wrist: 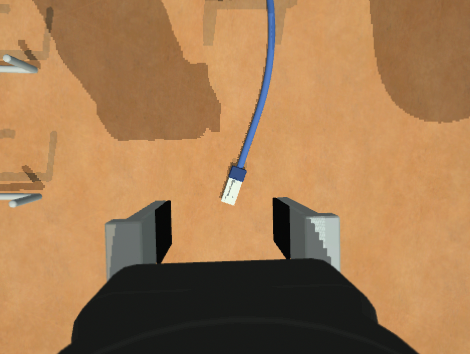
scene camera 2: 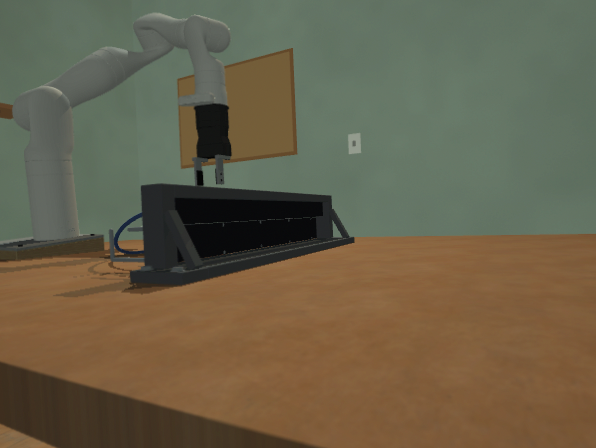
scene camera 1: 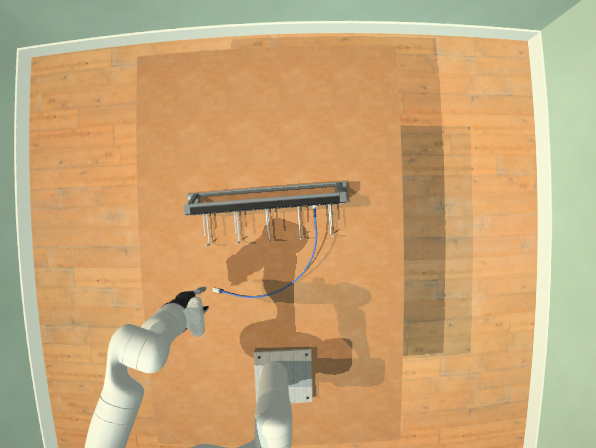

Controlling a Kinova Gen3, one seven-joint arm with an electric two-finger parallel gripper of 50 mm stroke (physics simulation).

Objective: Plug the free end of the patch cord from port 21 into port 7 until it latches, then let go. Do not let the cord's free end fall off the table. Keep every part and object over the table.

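Frame: origin at the arm's base, x ahead, y left, z up, level; millimetres.
Seen in the pictures: gripper, fingertip midpoint: (wrist: 222, 220) (scene camera 2: 209, 185) (scene camera 1: 204, 297); arm's base at its link origin: (scene camera 2: 57, 237) (scene camera 1: 273, 374).
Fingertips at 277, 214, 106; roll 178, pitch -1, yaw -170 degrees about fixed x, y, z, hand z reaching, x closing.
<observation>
Pixels of each thing's top centre, then the offset from my fingertips to it, as dx, dy, dz. Level surfaces: height alone.
- dark patch panel at its top centre: (scene camera 2: 251, 193) (scene camera 1: 264, 213) +258, -155, -39
- white plug at its top centre: (wrist: 233, 186) (scene camera 1: 217, 291) -12, -5, -129
- table at its surface level: dz -140
The blue patch cord (scene camera 1: 314, 250) (wrist: 271, 50) curves from a plug (scene camera 1: 314, 208) seated in the front of the dark patch panel (scene camera 1: 265, 204) (scene camera 2: 159, 225), right of its middle in scene camera 1. The cord's free end, a white plug (scene camera 1: 217, 290) (wrist: 231, 192) with a dark blue boot, lies on or close to the table in front of the panel's left part. My gripper (scene camera 1: 204, 299) (scene camera 2: 209, 179) (wrist: 222, 220) is open and empty, above the table near the free plug. In the wrist view the plug shows just beyond the fingertips, tilted between their lines. Port numbers cannot be read.
Several wire cable guides (scene camera 1: 206, 230) (wrist: 20, 196) stick out from the panel's front toward the arm. The arm's base plate (scene camera 1: 283, 356) (scene camera 2: 75, 247) is bolted to the table (scene camera 1: 350, 100) (scene camera 2: 400, 325). A second rail (scene camera 1: 265, 189) runs behind the panel.
</observation>
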